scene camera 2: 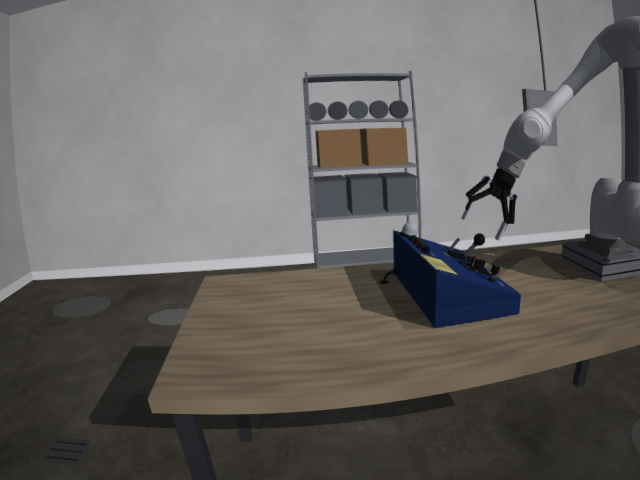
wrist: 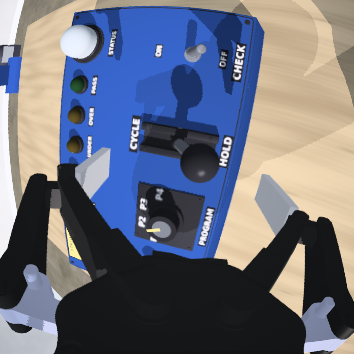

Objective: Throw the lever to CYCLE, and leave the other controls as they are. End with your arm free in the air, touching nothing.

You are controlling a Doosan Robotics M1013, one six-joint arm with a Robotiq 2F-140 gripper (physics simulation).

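The lever with a black ball knob (scene camera 2: 479,239) (wrist: 199,162) rises from a dark slotted plate (wrist: 156,138) on the blue control panel (scene camera 2: 475,305) (wrist: 117,165). In the wrist view the knob lies at the HOLD end of the slot, away from the CYCLE label (wrist: 135,134). My gripper (scene camera 2: 481,228) (wrist: 185,174) is wide open and empty, above the panel. In the wrist view the knob shows between the two spread fingertips, farther away than they are. The fingers touch nothing.
The CHECK toggle (wrist: 196,52) and the PROGRAM knob (wrist: 163,229) flank the lever. A white status dome (scene camera 2: 409,228) (wrist: 80,42) and small lamps line the panel's far edge. The panel stands on a wooden table (scene camera 2: 289,351). A shelf rack (scene camera 2: 312,206) stands behind.
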